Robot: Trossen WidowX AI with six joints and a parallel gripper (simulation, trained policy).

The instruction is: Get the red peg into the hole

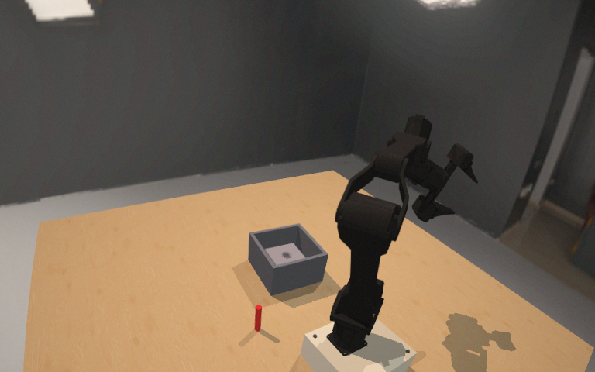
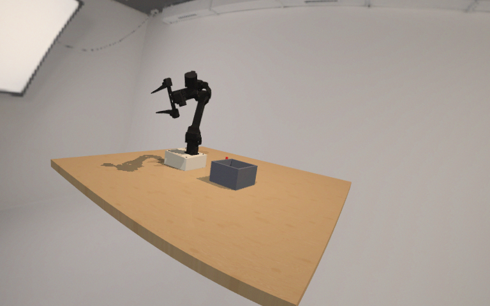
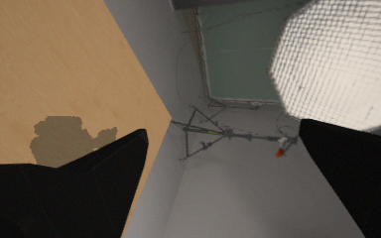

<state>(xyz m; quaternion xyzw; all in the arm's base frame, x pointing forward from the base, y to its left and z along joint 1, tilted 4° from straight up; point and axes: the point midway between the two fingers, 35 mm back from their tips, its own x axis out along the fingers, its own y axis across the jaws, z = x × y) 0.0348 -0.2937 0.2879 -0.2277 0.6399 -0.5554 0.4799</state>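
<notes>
The red peg lies 45 cm to the left of my gripper tip, 30 cm below it and 13 cm ahead of it. Round my gripper tip: pale plate: 29 cm to the left, 29 cm below, 29 cm ahead; then grey box: 31 cm below, 29 cm to the left, 29 cm ahead.
</notes>
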